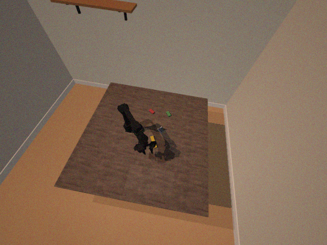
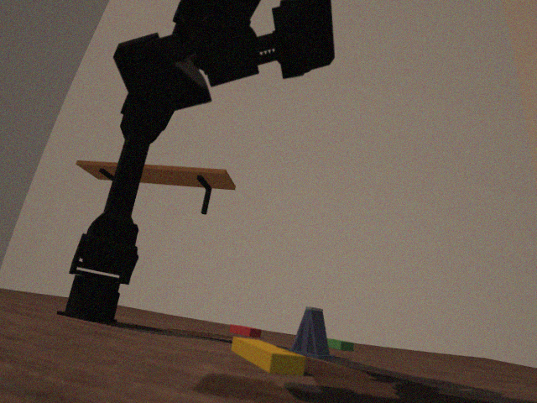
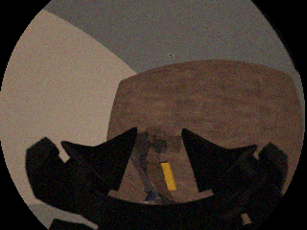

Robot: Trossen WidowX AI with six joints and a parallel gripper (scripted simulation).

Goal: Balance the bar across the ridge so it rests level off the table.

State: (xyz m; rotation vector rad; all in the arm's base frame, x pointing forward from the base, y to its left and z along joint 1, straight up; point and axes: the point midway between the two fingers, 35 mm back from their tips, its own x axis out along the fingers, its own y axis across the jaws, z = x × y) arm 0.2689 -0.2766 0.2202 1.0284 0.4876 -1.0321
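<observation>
Right now the yellow bar is 20 cm to the left of my gripper tip and 19 cm below it. Also, from my gripper tip: small red block: 10 cm behind, 58 cm to the left, 19 cm below; small green block: 10 cm ahead, 58 cm to the left, 19 cm below.
</observation>
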